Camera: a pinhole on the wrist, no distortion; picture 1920 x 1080 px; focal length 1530.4 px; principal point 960.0 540.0 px. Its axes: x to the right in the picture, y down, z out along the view. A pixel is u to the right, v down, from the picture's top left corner.
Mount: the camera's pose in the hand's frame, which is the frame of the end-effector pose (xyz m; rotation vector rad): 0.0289 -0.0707 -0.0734 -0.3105 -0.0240 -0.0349
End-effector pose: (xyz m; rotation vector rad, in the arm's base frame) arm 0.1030 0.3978 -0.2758 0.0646 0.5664 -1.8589
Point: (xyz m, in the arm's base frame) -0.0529 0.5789 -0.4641
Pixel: behind the camera
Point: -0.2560 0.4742 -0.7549
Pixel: behind the camera
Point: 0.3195 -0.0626 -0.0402
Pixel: 1559 892
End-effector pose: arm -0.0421 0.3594 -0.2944 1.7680 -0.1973 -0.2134
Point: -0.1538 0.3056 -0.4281
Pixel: outside the picture
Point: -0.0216 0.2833 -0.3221
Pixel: 1090 656
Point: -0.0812 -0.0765 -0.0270
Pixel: outside the picture
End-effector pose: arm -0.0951 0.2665 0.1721 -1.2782 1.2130 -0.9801
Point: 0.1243 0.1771 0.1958
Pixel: 1516 163
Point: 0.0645 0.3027 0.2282
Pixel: 679 48
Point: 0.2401 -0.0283 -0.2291
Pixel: outside the picture
